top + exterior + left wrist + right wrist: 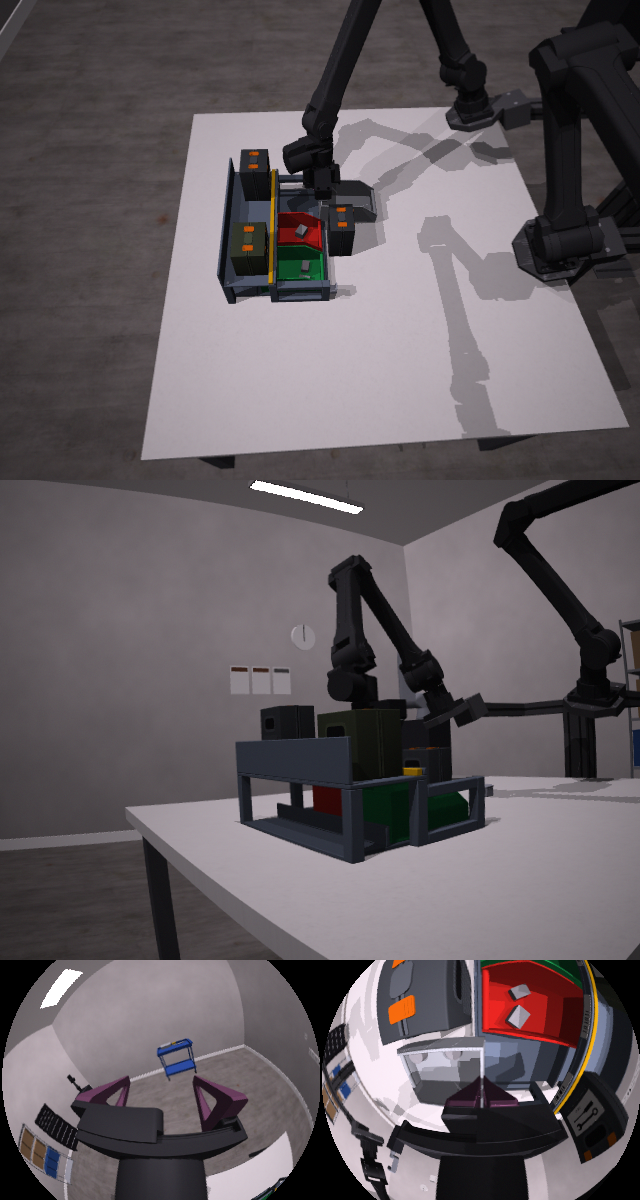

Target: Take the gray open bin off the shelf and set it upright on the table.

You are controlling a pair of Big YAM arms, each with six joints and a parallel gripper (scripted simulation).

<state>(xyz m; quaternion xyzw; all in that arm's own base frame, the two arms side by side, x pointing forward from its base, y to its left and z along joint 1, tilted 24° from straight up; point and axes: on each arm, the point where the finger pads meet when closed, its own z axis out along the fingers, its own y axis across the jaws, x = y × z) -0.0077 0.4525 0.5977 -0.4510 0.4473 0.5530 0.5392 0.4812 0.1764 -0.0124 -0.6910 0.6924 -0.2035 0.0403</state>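
The gray bin is 80 mm behind my right hand, 30 mm below it and 10 mm to the left of it. Round my right hand: green bin 210 mm to the left, 110 mm ahead, 40 mm below; then red bin 100 mm to the left, 100 mm ahead, 40 mm below; then shelf 130 mm ahead, 90 mm to the left, 20 mm below.
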